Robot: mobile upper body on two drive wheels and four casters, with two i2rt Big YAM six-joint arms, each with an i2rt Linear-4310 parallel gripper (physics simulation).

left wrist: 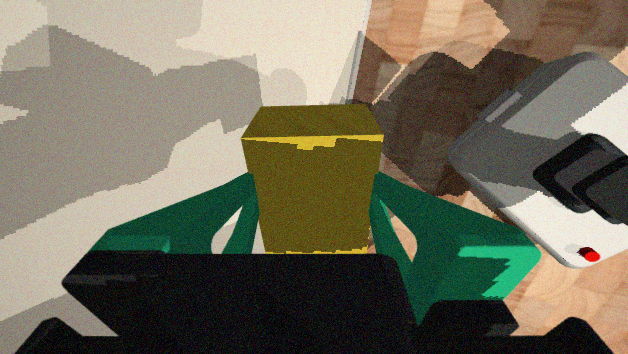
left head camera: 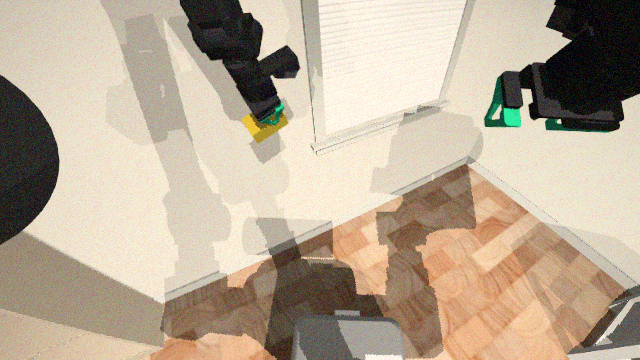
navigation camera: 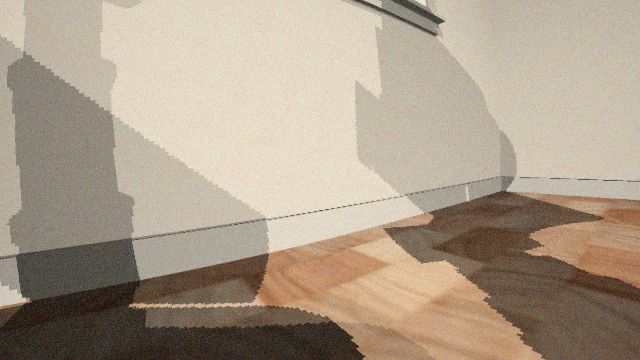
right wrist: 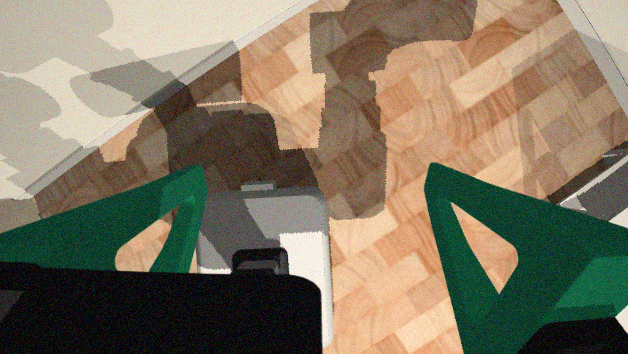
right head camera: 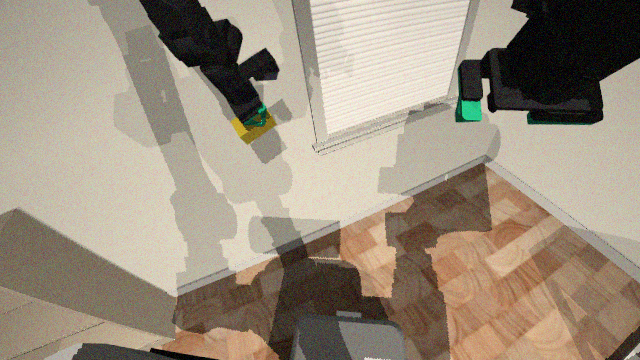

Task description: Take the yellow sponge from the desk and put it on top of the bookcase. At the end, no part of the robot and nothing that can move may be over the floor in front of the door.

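Frame: origin at the left arm's base, x ahead, y right, z down, level; metres.
Seen in the pictures: left gripper, fingertip midpoint: (left wrist: 313, 178) (left head camera: 270, 115) (right head camera: 258, 117); right gripper, fingertip midpoint: (left head camera: 516, 124) (right wrist: 315, 176) (right head camera: 492, 118).
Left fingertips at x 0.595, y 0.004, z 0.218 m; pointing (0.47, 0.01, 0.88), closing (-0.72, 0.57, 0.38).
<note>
A point is followed by its place in that frame.
My left gripper (left head camera: 272, 119) {x 0.595, y 0.004, z 0.218 m} (right head camera: 257, 120) {x 0.595, y 0.004, z 0.218 m} (left wrist: 313, 178) {x 0.595, y 0.004, z 0.218 m} is shut on the yellow sponge (left head camera: 262, 133) {x 0.550, y -0.013, z 0.243 m} (right head camera: 252, 134) {x 0.555, y -0.009, z 0.245 m} (left wrist: 312, 210) {x 0.583, y -0.006, z 0.208 m}. In the head views it holds the sponge in the air in front of the pale wall, left of the window. My right gripper (left head camera: 535, 123) (right head camera: 502, 118) {x 0.376, y 0.454, z 0.110 m} (right wrist: 315, 176) {x 0.376, y 0.454, z 0.110 m} is open and empty, at the upper right of the head views. The beige bookcase (left head camera: 95, 280) {x 0.299, y -0.969, z 0.850 m} (right head camera: 95, 275) {x 0.255, y -0.943, z 0.765 m} shows in part at the lower left, to the left of and below the sponge in the picture. The door does not show.
A window (left head camera: 387, 65) {x 1.141, y 0.404, z 0.287 m} (right head camera: 390, 65) {x 1.147, y 0.415, z 0.303 m} is in the wall ahead, its sill between the grippers in the picture. The robot's grey-white base (left head camera: 370, 335) {x 0.236, y 0.332, z 1.150 m} (left wrist: 540, 215) {x -0.048, y 0.044, z 1.150 m} (right wrist: 300, 210) {x 0.242, y 0.388, z 1.150 m} is below. Part of dark grey and white furniture (left head camera: 630, 325) {x 0.252, y 1.786, z 1.260 m} (right wrist: 607, 195) {x 0.200, y 1.764, z 1.260 m} shows at right. A wall corner (navigation camera: 502, 150) {x 1.712, y 1.433, z 1.162 m} lies ahead right.
</note>
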